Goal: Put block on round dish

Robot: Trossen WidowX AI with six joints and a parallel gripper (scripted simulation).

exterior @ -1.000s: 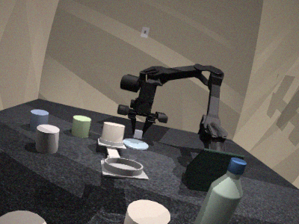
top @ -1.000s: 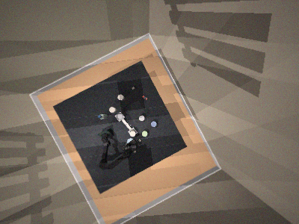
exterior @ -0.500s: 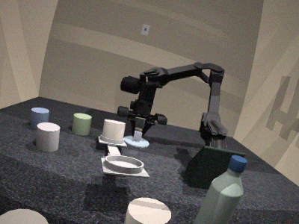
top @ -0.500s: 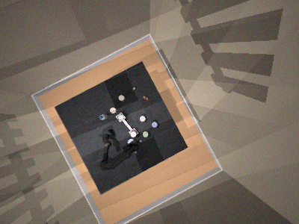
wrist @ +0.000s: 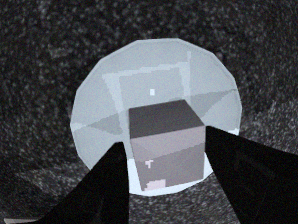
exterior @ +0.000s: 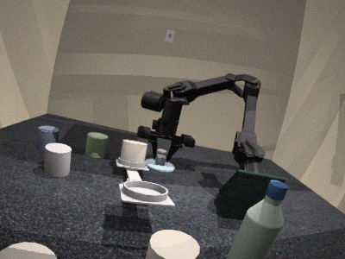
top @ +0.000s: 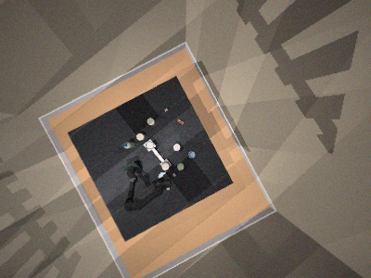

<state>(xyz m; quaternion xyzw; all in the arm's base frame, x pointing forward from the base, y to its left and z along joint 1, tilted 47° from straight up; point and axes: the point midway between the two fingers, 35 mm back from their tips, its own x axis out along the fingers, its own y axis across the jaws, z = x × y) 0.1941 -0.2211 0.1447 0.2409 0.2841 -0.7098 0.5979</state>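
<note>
Now: the grey block right at my gripper tip. Round my gripper tip: white balance (230 mm to the left, 90 mm ahead, 10 mm above); then white balance beam (230 mm to the left, 90 mm ahead, 20 mm above); then round pale blue dish (10 mm below).
</note>
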